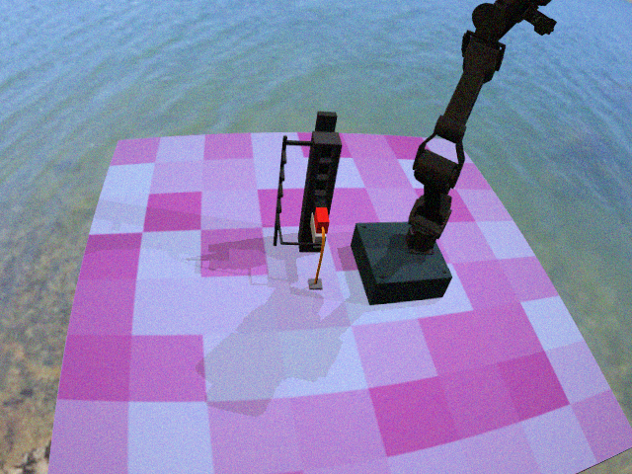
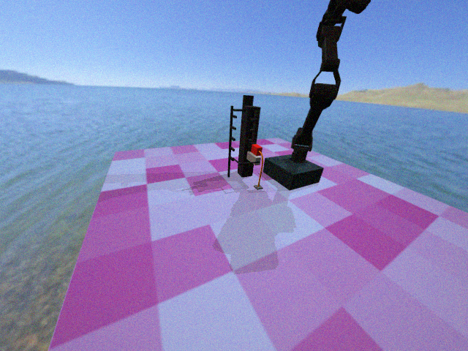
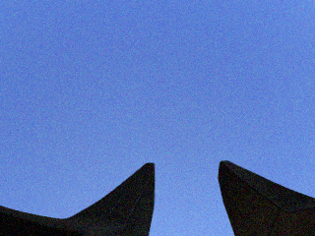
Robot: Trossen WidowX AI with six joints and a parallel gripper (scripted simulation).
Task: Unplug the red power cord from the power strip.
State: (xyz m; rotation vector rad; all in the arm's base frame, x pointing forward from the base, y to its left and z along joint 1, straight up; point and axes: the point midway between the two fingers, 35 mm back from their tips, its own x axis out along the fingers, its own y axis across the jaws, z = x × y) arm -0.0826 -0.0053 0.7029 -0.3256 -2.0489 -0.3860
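My gripper tip is now 36 cm short of the red plug and 65 cm above it.
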